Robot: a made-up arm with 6 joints.
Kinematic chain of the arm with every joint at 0, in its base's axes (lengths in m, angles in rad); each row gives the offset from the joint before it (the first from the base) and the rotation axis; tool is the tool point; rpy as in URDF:
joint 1: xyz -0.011 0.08 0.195 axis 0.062 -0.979 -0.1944
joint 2: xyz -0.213 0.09 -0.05 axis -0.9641 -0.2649 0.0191
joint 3: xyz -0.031 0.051 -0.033 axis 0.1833 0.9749 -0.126
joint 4: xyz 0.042 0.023 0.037 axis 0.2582 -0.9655 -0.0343
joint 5: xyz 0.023 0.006 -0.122 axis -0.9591 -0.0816 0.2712
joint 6: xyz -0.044 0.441 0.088 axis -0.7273 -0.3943 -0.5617
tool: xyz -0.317 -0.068 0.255 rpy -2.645 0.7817 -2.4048
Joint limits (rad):
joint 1: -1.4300..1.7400
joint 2: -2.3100..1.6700
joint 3: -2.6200..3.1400
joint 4: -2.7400..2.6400
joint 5: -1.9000..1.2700
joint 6: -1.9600..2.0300
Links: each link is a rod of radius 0.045 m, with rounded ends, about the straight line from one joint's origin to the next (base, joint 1, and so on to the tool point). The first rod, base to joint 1, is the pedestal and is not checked.
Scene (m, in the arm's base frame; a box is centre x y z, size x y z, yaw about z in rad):
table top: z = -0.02
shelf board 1: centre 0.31 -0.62 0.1 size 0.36 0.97 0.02 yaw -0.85
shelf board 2: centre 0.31 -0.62 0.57 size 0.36 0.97 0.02 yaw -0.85
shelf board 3: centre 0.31 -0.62 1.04 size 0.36 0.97 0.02 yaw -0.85
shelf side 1: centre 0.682 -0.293 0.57 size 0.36 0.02 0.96 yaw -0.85
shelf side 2: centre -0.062 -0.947 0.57 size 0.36 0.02 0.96 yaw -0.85
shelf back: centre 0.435 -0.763 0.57 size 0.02 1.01 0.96 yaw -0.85
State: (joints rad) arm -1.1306 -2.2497 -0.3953 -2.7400 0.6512 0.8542
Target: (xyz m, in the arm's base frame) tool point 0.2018 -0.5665 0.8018
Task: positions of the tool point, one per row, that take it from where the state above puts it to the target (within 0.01 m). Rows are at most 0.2 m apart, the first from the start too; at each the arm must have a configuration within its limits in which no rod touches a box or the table.
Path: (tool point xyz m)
1: 0.3571 -0.5240 0.3186
2: 0.3157 -0.4747 0.3147
3: 0.2685 -0.4172 0.3155
4: 0.2142 -0.3538 0.3204
5: 0.1514 -0.2871 0.3274
6: 0.1680 -0.3498 0.4109
7: 0.1583 -0.3959 0.5244
8: 0.1188 -0.4134 0.6593
9: 0.0486 -0.3921 0.8018
10: 0.1321 -0.4858 0.8116
11: 0.2018 -0.5665 0.8018

